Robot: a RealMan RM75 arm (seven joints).
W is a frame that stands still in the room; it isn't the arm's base.
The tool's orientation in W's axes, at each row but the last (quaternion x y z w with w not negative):
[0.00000 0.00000 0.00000 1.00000]
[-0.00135 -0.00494 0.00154 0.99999]
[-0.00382 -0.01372 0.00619 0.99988]
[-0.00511 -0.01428 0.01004 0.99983]
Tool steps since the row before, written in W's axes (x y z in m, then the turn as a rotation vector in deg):
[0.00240 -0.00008 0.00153 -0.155 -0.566 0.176]
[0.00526 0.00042 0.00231 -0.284 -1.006 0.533]
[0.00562 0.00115 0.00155 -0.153 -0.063 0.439]
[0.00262 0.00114 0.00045 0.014 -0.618 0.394]
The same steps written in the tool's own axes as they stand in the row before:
[0.00240 -0.00008 0.00153 -0.155 -0.566 0.176]
[0.00528 0.00040 0.00226 -0.282 -1.007 0.533]
[0.00567 0.00107 0.00140 -0.142 -0.065 0.443]
[0.00265 0.00108 0.00039 0.013 -0.622 0.387]

